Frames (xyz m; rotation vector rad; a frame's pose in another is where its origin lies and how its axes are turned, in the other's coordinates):
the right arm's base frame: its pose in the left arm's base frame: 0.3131 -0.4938 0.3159 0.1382 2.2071 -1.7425
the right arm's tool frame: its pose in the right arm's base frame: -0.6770 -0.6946 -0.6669 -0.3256 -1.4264 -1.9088
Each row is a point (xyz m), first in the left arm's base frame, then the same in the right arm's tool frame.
Working: the left arm's base frame: its pose in the right arm's tool frame: -1.0041 0.6902 0.7902 2.7991 -0.9240 0.8246

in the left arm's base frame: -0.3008 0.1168 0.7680
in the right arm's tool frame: -0.9144 0.5730 -0.0296
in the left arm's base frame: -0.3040 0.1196 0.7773
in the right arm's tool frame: -0.9138 0.5702 -0.0395
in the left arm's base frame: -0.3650 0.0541 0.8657
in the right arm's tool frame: -0.8760 0.6350 -0.1405
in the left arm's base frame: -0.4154 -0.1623 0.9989
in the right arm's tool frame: -0.7237 0.8065 -0.2608
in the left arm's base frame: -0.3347 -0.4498 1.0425
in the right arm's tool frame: -0.4842 0.9877 -0.2308
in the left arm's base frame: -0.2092 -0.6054 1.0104
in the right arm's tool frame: -0.3256 1.0556 -0.1249
